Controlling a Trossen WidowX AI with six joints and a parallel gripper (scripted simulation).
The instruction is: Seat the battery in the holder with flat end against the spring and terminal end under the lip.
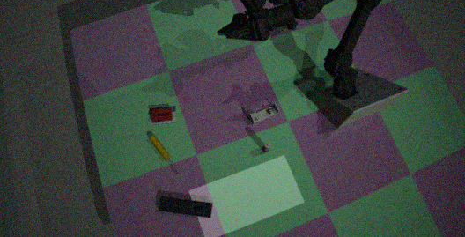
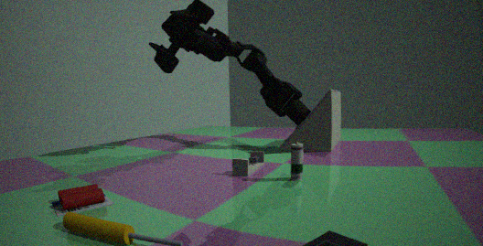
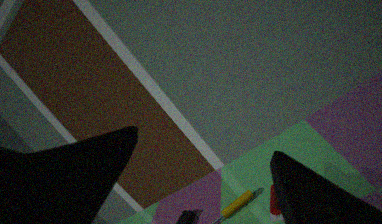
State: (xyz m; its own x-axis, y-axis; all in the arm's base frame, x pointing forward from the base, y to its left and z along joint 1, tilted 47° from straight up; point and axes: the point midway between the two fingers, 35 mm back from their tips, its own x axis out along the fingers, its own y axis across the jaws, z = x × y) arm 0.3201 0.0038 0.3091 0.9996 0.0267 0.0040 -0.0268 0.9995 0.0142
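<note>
Now: gripper tip 28 cm to the right of the pale battery, 27 cm above it and 4 cm past it. From my gripper tip the other things lie so: black flat bar (35 cm to the left, 29 cm below, 27 cm ahead); then yellow-handled screwdriver (29 cm below, 27 cm ahead, 18 cm to the left).
</note>
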